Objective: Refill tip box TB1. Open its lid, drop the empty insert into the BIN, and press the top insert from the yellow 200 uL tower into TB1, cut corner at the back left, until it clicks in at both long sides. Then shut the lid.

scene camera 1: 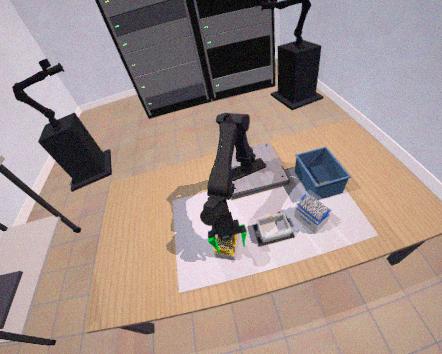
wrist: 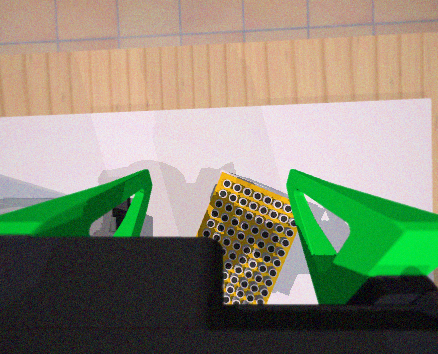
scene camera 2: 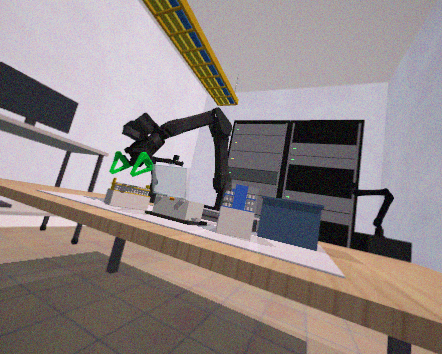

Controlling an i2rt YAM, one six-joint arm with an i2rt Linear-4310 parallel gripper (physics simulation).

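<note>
The yellow tower stands at the left of the mat, its perforated yellow top insert turned at an angle between the fingers in the wrist view. My gripper is open, green fingers wide apart, above this tower. In the wrist view the right finger overlaps the insert's edge; the insert's near end is hidden. TB1 stands right of the tower with its clear lid raised. The blue BIN holds a small yellowish thing, too small to identify.
A blue-topped rack stands between TB1 and the BIN. The arm's grey base plate lies behind TB1. The white mat lies on the wooden table, whose front edge is beyond the tower.
</note>
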